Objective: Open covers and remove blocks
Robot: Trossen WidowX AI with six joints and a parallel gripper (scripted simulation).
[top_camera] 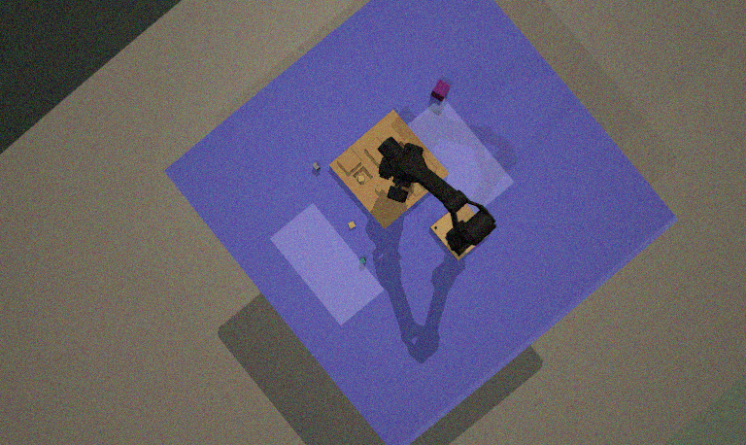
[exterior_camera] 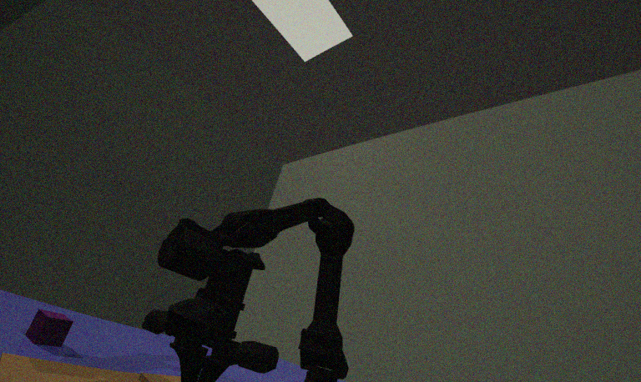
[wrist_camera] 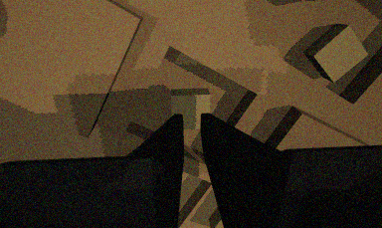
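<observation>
The small green block is 280 mm to the left of my gripper tip, 160 mm behind it and 10 mm below it. From my gripper tip the other things lie so: small grey block 230 mm to the left, 200 mm ahead, 20 mm below; magenta block 280 mm to the right, 170 mm ahead.
</observation>
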